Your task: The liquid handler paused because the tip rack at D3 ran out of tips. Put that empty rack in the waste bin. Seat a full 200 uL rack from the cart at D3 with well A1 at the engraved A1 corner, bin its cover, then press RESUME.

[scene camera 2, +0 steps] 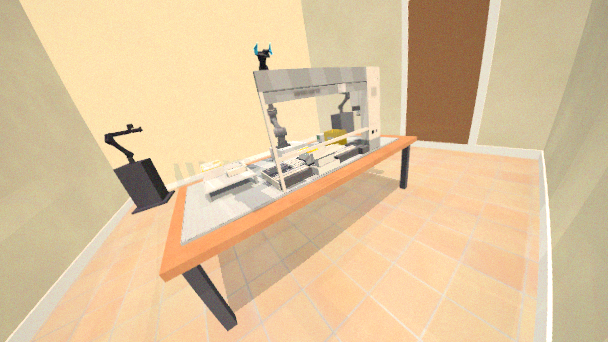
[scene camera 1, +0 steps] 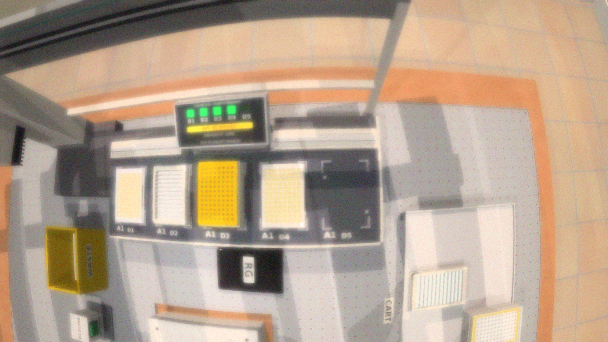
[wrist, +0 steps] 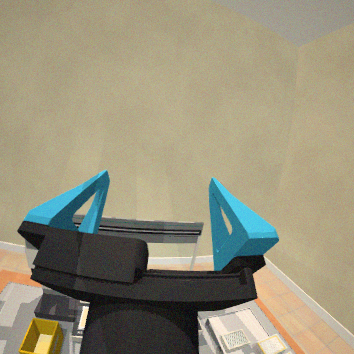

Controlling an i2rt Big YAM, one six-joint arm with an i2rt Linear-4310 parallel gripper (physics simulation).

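Places are measured from the arm's base along level axes (x ahead, y left, z up), in metres.
Where they show: gripper, fingertip midpoint: [scene camera 2: 263, 42] [wrist: 158, 178].
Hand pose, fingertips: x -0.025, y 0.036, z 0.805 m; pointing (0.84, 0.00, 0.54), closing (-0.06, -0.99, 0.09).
Note:
Each offset is from my fingertips to the top centre of the thing. "spot": to the spot under its first point.
My gripper [scene camera 2: 263, 46] [wrist: 158, 178] is open and empty, raised above the liquid handler's top beam. The yellow tip rack @(dx +0.427, dy +0.009, dz -0.781 m) [scene camera 1: 218, 194] sits at D3, between the racks at D2 and D4. The yellow waste bin @(dx +0.199, dy +0.404, dz -0.753 m) [scene camera 1: 92, 260] [wrist: 55, 337] stands left of the deck. The cart @(dx +0.238, dy -0.536, dz -0.822 m) [scene camera 1: 457, 230] [wrist: 215, 325] is right of the deck. It holds a rack with pale blue stripes @(dx +0.282, dy -0.462, dz -0.796 m) [scene camera 1: 439, 288] [wrist: 234, 339] and a yellow-edged white rack @(dx +0.194, dy -0.611, dz -0.757 m) [scene camera 1: 496, 325] [wrist: 271, 344], partly cut off in scene camera 1. The RESUME box @(dx +0.025, dy +0.358, dz -0.783 m) [scene camera 1: 80, 325], with a green button, stands below the bin.
The handler's top beam @(spot: dx +0.620, dy -0.025, dz -0.474 m) [scene camera 1: 210, 27] [scene camera 2: 312, 80] [wrist: 150, 230] spans above the deck, with a post @(spot: dx +0.650, dy -0.274, dz -0.582 m) [scene camera 1: 389, 57] at its right end. The status screen @(spot: dx +0.568, dy +0.022, dz -0.773 m) [scene camera 1: 221, 121] stands behind D3. A black RG block @(dx +0.277, dy -0.054, dz -0.874 m) [scene camera 1: 227, 270] lies in front of D3 and D4. D5 [scene camera 1: 345, 200] has no rack.

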